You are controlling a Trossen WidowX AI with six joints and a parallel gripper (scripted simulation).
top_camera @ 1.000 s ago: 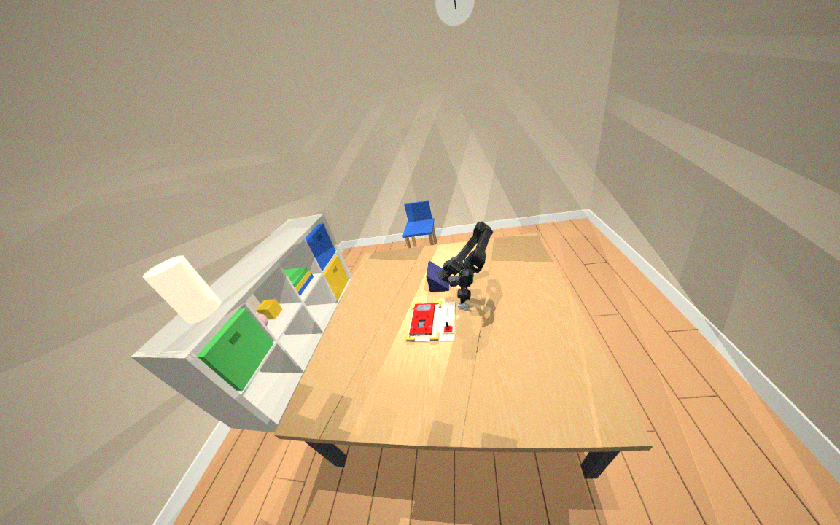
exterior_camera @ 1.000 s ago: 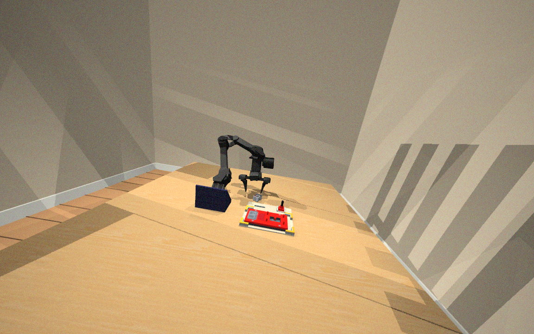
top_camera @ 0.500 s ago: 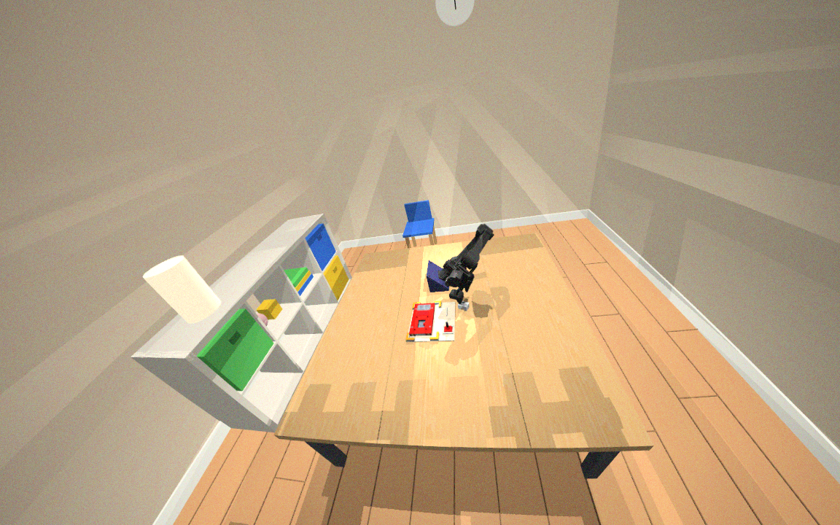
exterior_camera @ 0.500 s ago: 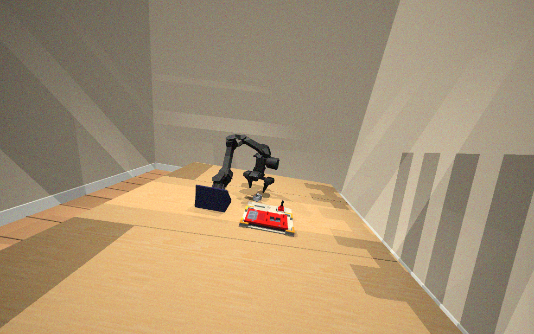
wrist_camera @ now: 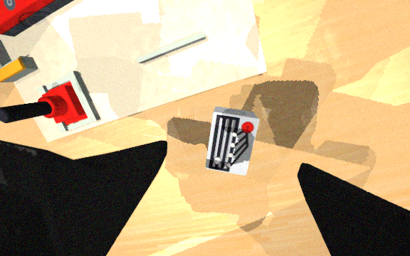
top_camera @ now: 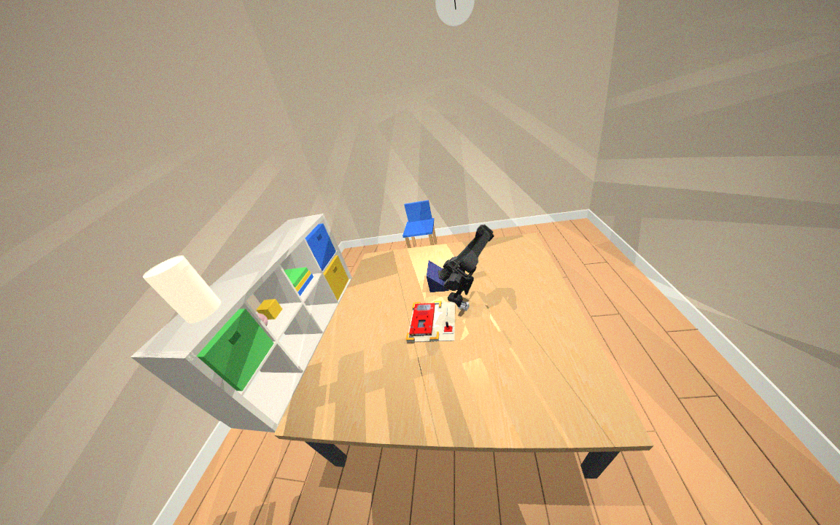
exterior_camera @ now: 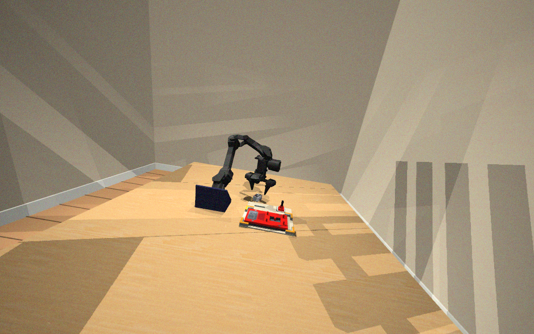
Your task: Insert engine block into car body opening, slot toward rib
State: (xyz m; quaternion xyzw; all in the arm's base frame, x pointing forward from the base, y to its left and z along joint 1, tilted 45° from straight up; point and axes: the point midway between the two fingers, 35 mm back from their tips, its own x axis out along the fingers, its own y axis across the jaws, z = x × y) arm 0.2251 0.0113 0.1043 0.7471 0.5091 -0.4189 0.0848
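Right now the grey engine block is 4 cm below my gripper tip.
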